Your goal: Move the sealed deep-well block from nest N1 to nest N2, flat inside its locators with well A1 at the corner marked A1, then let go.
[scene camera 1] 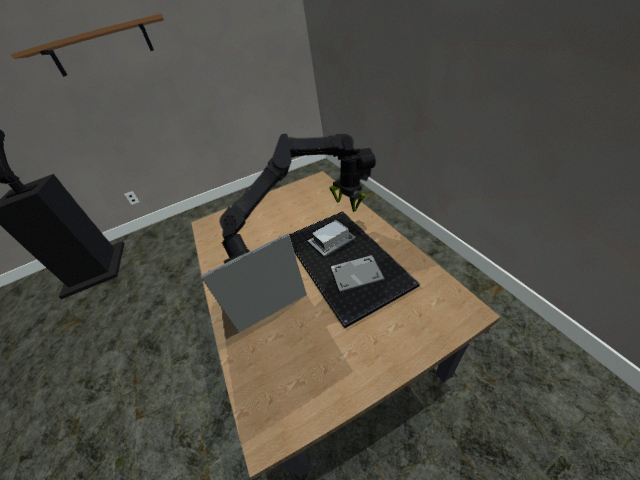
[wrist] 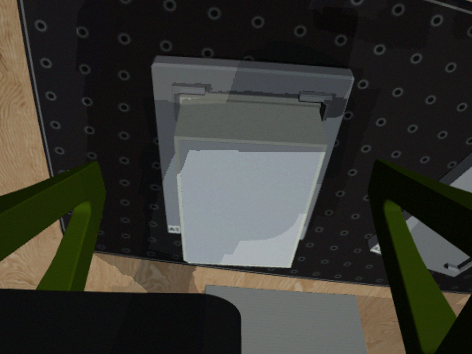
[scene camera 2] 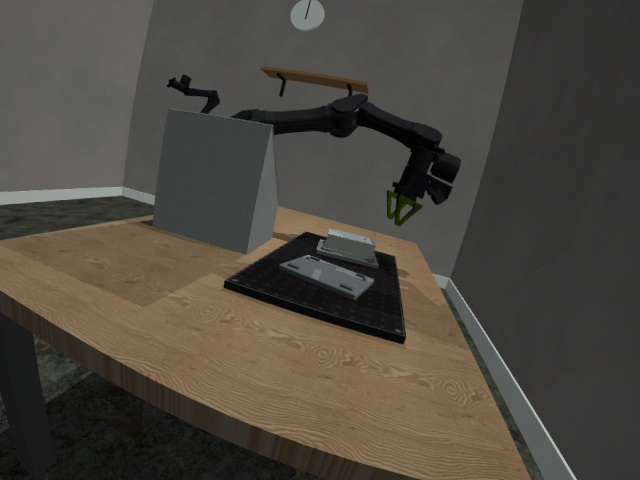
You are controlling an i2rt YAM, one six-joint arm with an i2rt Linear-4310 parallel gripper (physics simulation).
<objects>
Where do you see a grey nest plate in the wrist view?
438,254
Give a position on a grey nest plate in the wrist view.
172,76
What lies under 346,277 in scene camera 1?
A grey nest plate.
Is my gripper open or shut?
Open.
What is my gripper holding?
Nothing.
</objects>
